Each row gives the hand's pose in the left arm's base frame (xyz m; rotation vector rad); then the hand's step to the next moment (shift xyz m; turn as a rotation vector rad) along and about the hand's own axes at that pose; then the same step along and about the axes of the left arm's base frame.
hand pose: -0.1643 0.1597 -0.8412 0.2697 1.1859 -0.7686
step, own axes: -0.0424 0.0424 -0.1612 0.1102 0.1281 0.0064
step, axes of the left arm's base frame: -0.0964 0.1390 -0.0312 0.1076 0.0452 -0.1224
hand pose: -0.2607 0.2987 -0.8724 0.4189 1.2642 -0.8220
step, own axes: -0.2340 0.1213 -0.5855 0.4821 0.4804 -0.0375
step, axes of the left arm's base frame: -0.3193 0.5557 0.0391 0.3676 0.1907 -0.5414
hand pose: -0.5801 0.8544 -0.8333 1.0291 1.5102 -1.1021
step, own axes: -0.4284 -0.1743 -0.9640 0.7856 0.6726 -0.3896
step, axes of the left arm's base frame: -0.2999 0.8554 0.5670 0.4222 0.6030 -0.8243
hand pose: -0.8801 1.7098 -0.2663 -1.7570 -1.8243 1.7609
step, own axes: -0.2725 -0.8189 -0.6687 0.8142 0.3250 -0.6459
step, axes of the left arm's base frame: 0.0276 0.4825 0.9790 0.3645 0.8920 -0.5072
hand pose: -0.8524 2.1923 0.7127 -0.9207 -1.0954 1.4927
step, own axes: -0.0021 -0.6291 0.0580 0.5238 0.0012 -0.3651
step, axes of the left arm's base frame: 0.1259 0.0271 0.6185 0.2466 0.5781 -0.1128
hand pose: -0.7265 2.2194 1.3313 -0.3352 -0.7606 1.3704
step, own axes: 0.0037 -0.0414 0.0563 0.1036 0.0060 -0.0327
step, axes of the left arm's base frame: -0.0059 -0.0166 0.0677 0.0184 0.1072 0.0026
